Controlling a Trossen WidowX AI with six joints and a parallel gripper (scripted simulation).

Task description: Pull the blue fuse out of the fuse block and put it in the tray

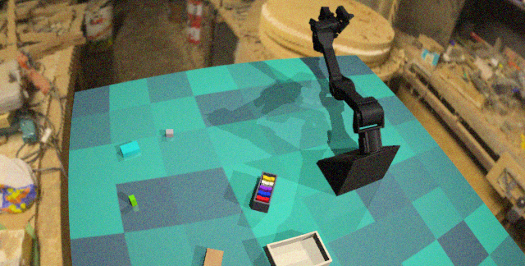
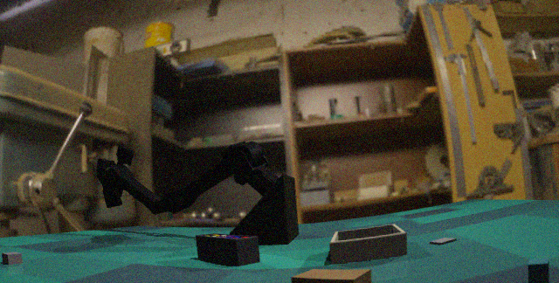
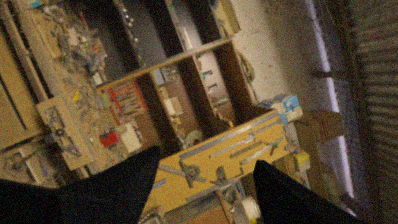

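The blue fuse is 63 cm ahead of my gripper tip, 59 cm to the left of it and 20 cm below it. Also, from my gripper tip: tray 78 cm to the left, 62 cm ahead, 22 cm below.
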